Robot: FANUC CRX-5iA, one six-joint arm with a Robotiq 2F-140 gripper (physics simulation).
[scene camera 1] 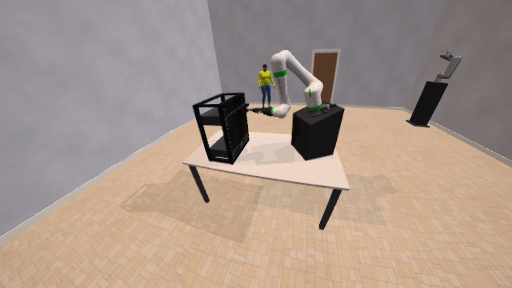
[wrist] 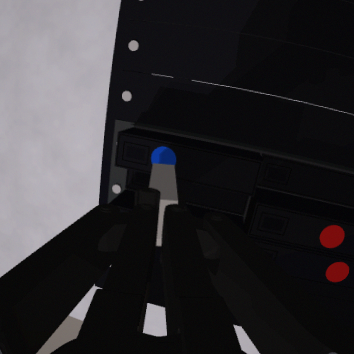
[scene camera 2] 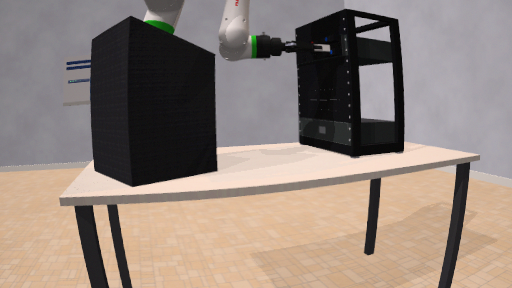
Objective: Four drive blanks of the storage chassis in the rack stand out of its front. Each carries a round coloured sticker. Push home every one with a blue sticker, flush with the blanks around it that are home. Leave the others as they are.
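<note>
The rack [scene camera 1: 230, 125] [scene camera 2: 356, 100] stands on the table and holds the chassis near its top. In the wrist view a drive blank [wrist: 215, 167] with a blue sticker [wrist: 163, 155] stands out of the front. Two red stickers [wrist: 332, 236] [wrist: 337, 272] show to its right. In scene camera 2, blue stickers [scene camera 2: 326, 39] [scene camera 2: 331, 52] show above and below the pale fingertip piece, and a red one [scene camera 2: 312, 43] beside it. My gripper [scene camera 1: 248, 108] [scene camera 2: 320, 48] [wrist: 161, 181] is shut and empty. Its pale tip covers the blue sticker's lower edge in the wrist view; contact cannot be told.
The black pedestal [scene camera 1: 316, 132] [scene camera 2: 165, 105] under the arm stands on the table [scene camera 1: 280, 170] [scene camera 2: 280, 186], opposite the rack. A rail with pale holes [wrist: 126, 96] runs along the rack's edge. A person [scene camera 1: 265, 82] and a second arm on a stand [scene camera 1: 430, 102] are far behind.
</note>
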